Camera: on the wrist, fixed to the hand. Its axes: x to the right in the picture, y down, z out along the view.
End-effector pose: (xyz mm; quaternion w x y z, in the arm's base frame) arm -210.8 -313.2 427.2 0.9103 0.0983 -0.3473 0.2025
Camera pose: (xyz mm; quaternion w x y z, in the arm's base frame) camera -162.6 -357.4 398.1 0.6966 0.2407 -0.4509 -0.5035
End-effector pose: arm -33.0 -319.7 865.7 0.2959 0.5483 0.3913 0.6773
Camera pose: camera -69.8 -295.2 809.4 0.8111 0.2872 0.4718 0.1925
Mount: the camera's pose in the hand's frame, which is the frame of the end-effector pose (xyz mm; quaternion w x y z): -0.2 -61.9 -36.0 0.7125 -0.1155 -0.2668 -0.6387
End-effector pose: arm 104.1 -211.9 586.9 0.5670 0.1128 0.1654 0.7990
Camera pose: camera 144.7 -198.3 529.5 0.9714 0.1224 -0.0537 0.1961
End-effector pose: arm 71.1 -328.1 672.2 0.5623 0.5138 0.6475 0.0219
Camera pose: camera 4.4 -337.6 648.0 0.6467 -0.1066 0.6369 -0.4058
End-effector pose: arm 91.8 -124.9 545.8 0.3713 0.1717 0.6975 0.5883
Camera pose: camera 78.2 -165.4 488.3 0.8462 -0.2091 0.4396 0.2168
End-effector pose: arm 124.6 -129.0 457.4 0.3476 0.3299 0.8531 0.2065
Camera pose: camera 72.5 -176.7 445.7 0.6452 -0.2948 0.7019 -0.0644
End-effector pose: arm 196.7 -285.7 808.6 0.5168 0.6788 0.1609 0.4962
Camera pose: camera 184.6 -240.7 754.2 0.8064 0.4536 0.3530 -0.1391
